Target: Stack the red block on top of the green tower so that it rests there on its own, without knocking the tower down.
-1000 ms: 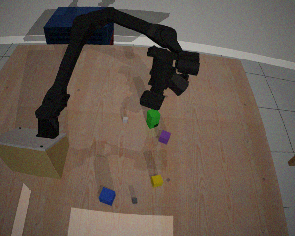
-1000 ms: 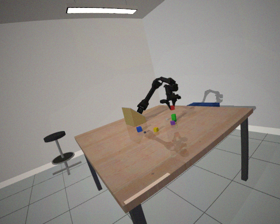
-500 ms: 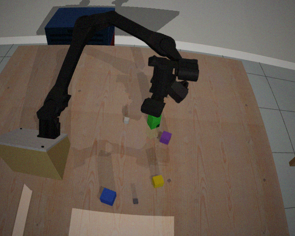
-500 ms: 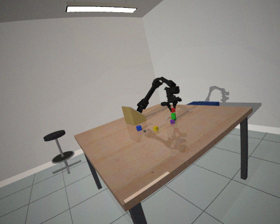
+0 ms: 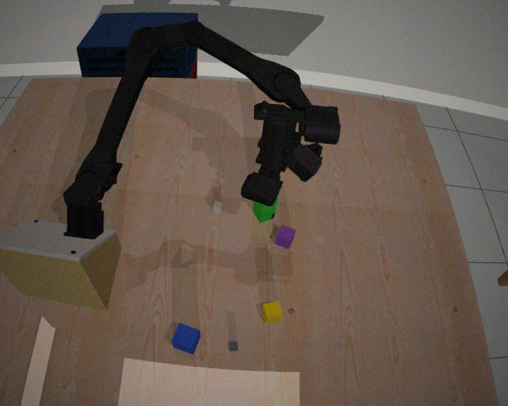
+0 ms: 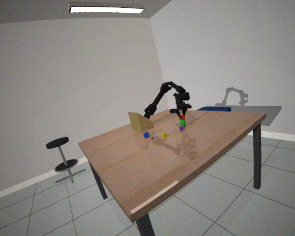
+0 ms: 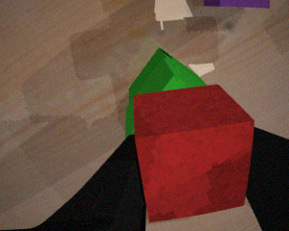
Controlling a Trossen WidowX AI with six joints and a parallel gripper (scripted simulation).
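The red block lies 10 mm above my gripper tip. Round my gripper tip: purple cube 70 mm to the right, 60 mm below, 40 mm ahead; yellow cube 240 mm to the right, 60 mm below, 20 mm ahead; small grey cube 310 mm to the right, 70 mm below, 50 mm behind.
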